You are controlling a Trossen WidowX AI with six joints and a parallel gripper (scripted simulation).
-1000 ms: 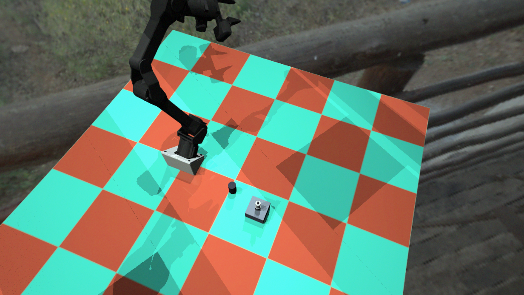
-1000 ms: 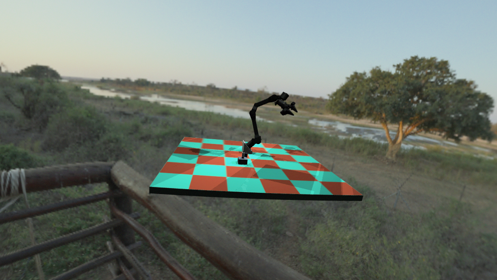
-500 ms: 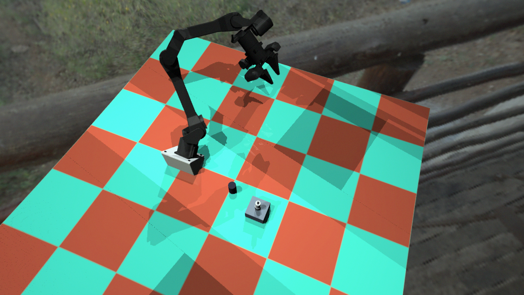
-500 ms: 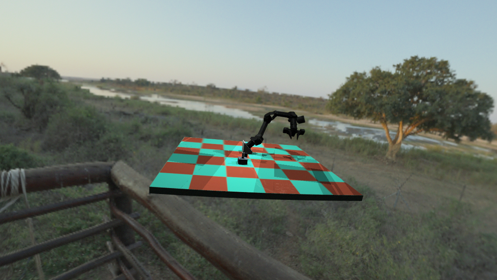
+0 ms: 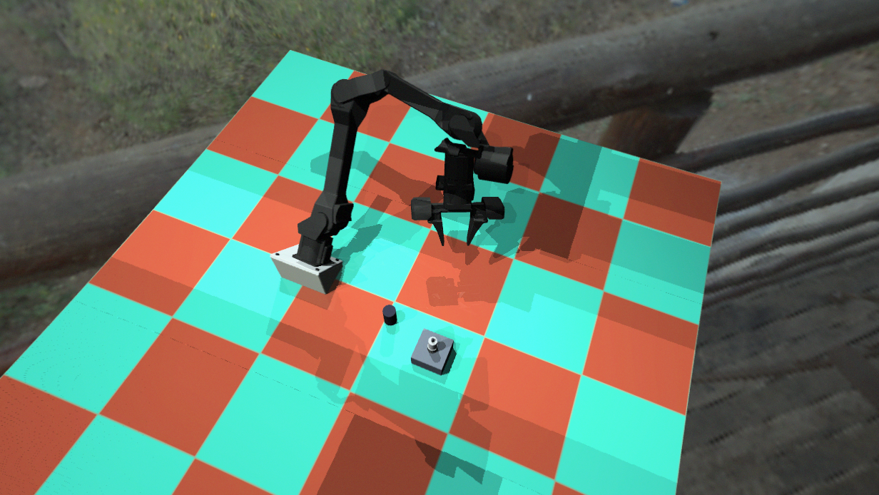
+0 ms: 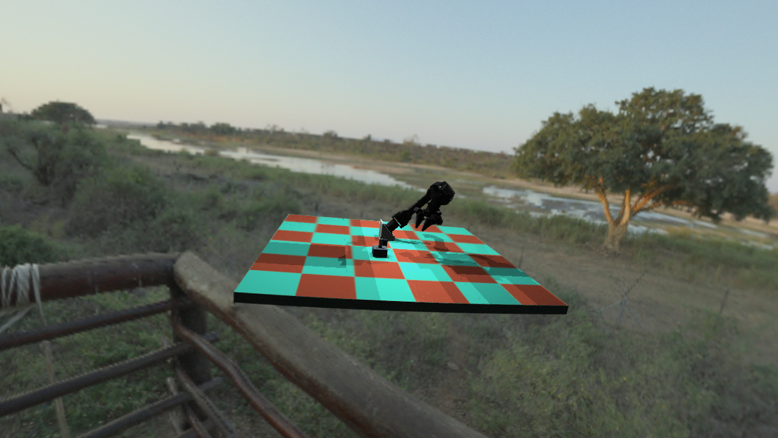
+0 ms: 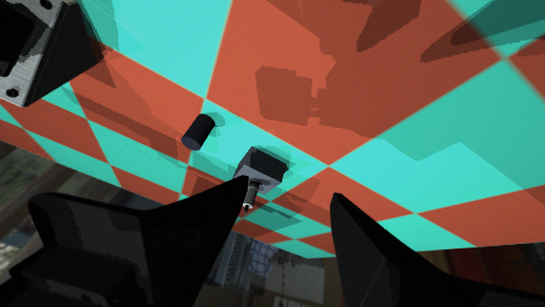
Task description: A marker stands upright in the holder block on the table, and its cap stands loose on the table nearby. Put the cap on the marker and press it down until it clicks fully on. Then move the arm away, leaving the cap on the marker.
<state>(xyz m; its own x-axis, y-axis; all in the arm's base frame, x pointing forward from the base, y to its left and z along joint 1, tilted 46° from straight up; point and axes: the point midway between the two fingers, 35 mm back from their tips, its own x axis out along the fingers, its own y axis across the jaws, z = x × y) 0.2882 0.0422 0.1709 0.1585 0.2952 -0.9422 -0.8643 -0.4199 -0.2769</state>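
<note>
Now: gripper tip 16 cm to the left of the marker cap, 12 cm above it and 8 cm past it. From my gripper tip the other things lie so: grey holder block: 19 cm to the right, 12 cm below, 4 cm ahead.
</note>
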